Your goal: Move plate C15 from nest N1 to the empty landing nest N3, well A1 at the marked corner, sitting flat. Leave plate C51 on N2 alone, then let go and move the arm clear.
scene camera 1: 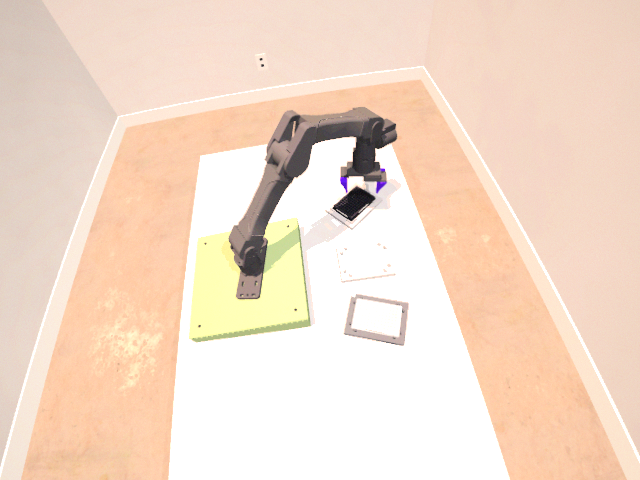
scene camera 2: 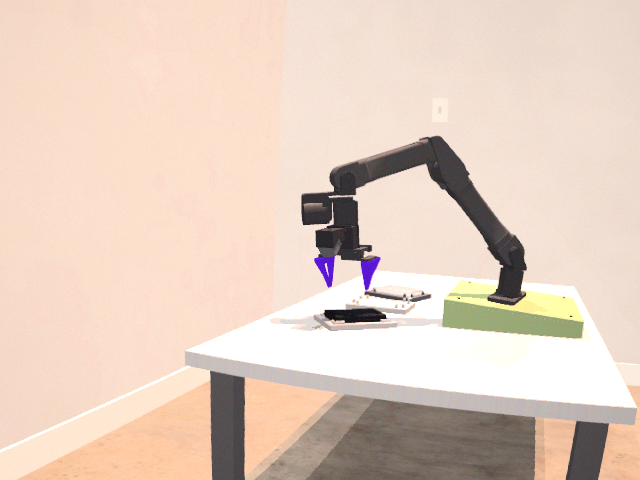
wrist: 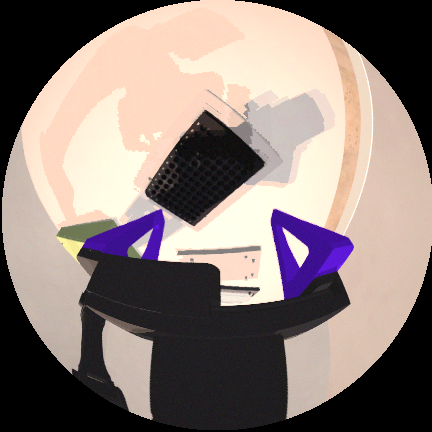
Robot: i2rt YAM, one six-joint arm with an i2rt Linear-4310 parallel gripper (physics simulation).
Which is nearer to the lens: the black perforated plate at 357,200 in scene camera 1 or the framed white plate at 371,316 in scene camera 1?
The framed white plate.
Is my gripper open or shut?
Open.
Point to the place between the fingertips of my gripper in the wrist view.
217,214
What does my gripper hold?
Nothing.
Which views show my gripper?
Scene camera 1, scene camera 2 and the wrist view: all of them.
